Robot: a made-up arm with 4 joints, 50 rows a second.
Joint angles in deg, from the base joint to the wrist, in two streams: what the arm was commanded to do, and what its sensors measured. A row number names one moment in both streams.
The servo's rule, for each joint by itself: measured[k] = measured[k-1] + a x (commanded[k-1-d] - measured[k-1]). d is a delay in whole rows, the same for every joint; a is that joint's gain. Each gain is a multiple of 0.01, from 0.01 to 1. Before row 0 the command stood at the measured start. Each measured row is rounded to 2 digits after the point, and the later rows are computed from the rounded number. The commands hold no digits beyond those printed.
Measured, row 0:
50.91, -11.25, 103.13, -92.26
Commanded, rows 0 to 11:
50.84, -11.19, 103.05, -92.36
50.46, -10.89, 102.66, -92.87
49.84, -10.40, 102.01, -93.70
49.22, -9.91, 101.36, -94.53
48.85, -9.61, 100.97, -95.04
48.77, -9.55, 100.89, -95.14
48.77, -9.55, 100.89, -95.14
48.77, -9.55, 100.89, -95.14
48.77, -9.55, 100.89, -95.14
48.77, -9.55, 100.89, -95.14
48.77, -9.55, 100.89, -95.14
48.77, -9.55, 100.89, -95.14
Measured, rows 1 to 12:
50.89, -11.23, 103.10, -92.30
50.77, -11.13, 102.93, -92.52
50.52, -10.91, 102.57, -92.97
50.17, -10.61, 102.10, -93.56
49.81, -10.31, 101.66, -94.12
49.53, -10.08, 101.36, -94.51
49.32, -9.92, 101.18, -94.75
49.17, -9.81, 101.07, -94.90
49.06, -9.73, 101.00, -94.99
48.98, -9.68, 100.96, -95.05
48.92, -9.64, 100.93, -95.08
48.88, -9.61, 100.91, -95.10
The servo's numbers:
d 0
a 0.27 0.30 0.39 0.38

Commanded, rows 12 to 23:
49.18, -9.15, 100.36, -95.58
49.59, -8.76, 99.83, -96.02
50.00, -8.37, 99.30, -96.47
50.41, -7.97, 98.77, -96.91
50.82, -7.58, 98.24, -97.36
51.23, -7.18, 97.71, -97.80
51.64, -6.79, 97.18, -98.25
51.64, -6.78, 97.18, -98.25
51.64, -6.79, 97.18, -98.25
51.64, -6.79, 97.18, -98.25
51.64, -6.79, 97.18, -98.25
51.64, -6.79, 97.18, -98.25
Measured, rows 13 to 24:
48.96, -9.47, 100.70, -95.28
49.13, -9.26, 100.36, -95.56
49.36, -8.99, 99.95, -95.91
49.64, -8.68, 99.49, -96.29
49.96, -8.35, 99.00, -96.70
50.30, -8.00, 98.50, -97.12
50.66, -7.64, 97.99, -97.55
50.92, -7.38, 97.67, -97.82
51.11, -7.20, 97.48, -97.98
51.25, -7.08, 97.36, -98.08
51.36, -6.99, 97.29, -98.14
51.44, -6.93, 97.25, -98.18

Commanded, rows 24 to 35:
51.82, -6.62, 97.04, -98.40
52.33, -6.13, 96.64, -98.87
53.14, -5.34, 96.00, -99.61
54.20, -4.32, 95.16, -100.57
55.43, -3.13, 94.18, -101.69
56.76, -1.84, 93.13, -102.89
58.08, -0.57, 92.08, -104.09
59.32, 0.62, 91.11, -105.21
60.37, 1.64, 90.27, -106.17
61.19, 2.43, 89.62, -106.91
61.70, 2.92, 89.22, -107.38
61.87, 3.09, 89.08, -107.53
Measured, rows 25 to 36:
51.54, -6.84, 97.17, -98.26
51.75, -6.63, 96.96, -98.49
52.13, -6.24, 96.59, -98.92
52.69, -5.66, 96.03, -99.55
53.43, -4.90, 95.31, -100.36
54.33, -3.98, 94.46, -101.32
55.34, -2.96, 93.53, -102.37
56.41, -1.89, 92.59, -103.45
57.48, -0.83, 91.69, -104.48
58.48, 0.15, 90.88, -105.40
59.35, 0.98, 90.23, -106.15
60.03, 1.61, 89.78, -106.67

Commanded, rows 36 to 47:
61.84, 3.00, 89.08, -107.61
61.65, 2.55, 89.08, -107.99
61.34, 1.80, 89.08, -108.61
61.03, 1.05, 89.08, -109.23
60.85, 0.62, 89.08, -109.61
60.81, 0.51, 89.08, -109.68
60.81, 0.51, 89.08, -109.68
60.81, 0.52, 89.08, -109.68
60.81, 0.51, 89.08, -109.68
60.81, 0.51, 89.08, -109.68
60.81, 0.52, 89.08, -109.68
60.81, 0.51, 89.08, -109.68
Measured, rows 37 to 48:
60.52, 2.03, 89.51, -107.03
60.83, 2.19, 89.34, -107.39
60.97, 2.07, 89.24, -107.85
60.99, 1.76, 89.18, -108.37
60.95, 1.42, 89.14, -108.84
60.91, 1.15, 89.12, -109.16
60.88, 0.96, 89.10, -109.36
60.86, 0.83, 89.09, -109.48
60.85, 0.73, 89.09, -109.56
60.84, 0.66, 89.09, -109.61
60.83, 0.62, 89.09, -109.64
60.82, 0.59, 89.09, -109.66

